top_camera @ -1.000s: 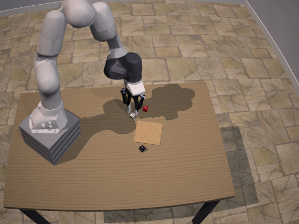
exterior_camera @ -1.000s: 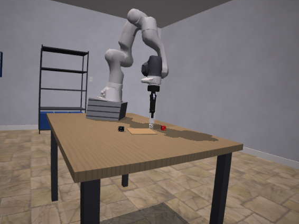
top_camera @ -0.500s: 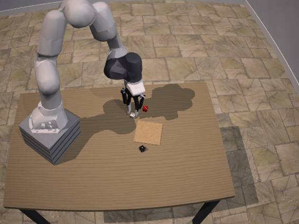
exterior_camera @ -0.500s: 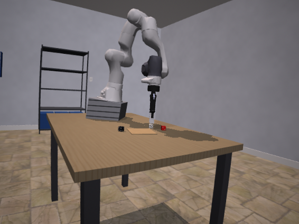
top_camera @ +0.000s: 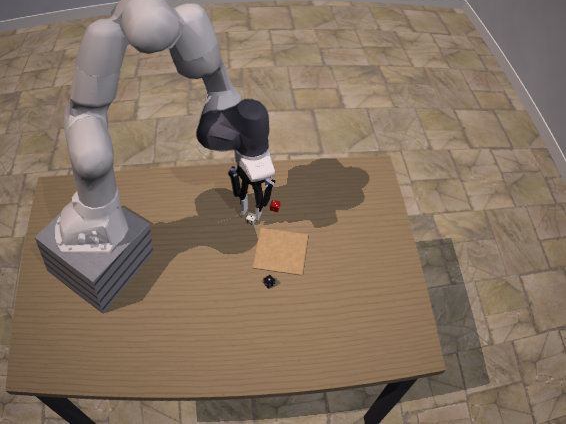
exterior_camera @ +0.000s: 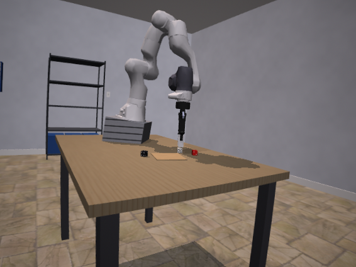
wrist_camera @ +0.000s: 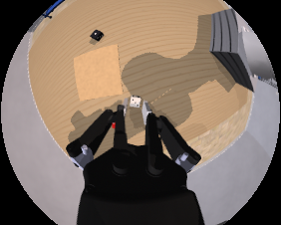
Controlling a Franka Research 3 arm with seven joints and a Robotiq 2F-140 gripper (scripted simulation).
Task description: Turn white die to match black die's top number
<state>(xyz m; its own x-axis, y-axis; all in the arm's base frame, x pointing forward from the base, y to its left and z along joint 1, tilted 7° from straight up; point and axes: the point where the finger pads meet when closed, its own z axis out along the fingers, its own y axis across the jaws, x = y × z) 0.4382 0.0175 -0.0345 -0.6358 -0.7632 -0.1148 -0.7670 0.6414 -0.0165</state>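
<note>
Now: the white die 50 mm below my hand. The rest, counted from my hand: red die: 80 mm ahead, 30 mm to the left, 50 mm below; then black die: 10 mm behind, 220 mm to the right, 50 mm below; then tan mat: 50 mm ahead, 130 mm to the right, 60 mm below.
</note>
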